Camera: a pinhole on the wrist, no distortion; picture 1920 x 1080 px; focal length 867.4 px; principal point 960.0 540.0 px. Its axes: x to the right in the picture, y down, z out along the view. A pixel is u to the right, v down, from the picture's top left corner.
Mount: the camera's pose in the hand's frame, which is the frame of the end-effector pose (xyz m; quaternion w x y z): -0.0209 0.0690 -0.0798 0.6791 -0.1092 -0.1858 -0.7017
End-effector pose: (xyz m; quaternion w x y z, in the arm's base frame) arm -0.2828 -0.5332 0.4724 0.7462 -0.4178 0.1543 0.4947
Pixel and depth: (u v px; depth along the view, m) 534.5 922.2 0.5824
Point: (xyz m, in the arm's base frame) -0.7509 -0.0445 0.3006
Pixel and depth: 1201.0 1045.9 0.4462
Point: -0.3885 -0.0834 0.5320
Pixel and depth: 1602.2 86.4 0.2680
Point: -0.4149 -0.4767 0.7376
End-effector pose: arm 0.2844 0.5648 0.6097 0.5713 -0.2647 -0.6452 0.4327
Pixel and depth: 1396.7 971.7 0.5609
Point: -0.3155 0.5915 0.6867
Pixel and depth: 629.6 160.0 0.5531
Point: -0.0260 0.4682 0.0416
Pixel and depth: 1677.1 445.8 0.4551
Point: -0.1381 0.2862 0.6295
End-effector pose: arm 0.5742 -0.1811 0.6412 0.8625 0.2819 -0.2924 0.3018
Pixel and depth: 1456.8 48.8 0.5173
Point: 0.1608 -0.6235 0.7088
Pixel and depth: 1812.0 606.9 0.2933
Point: 0.4950 -0.4478 0.7940
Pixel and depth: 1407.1 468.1 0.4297
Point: 0.3408 -0.4545 0.8450
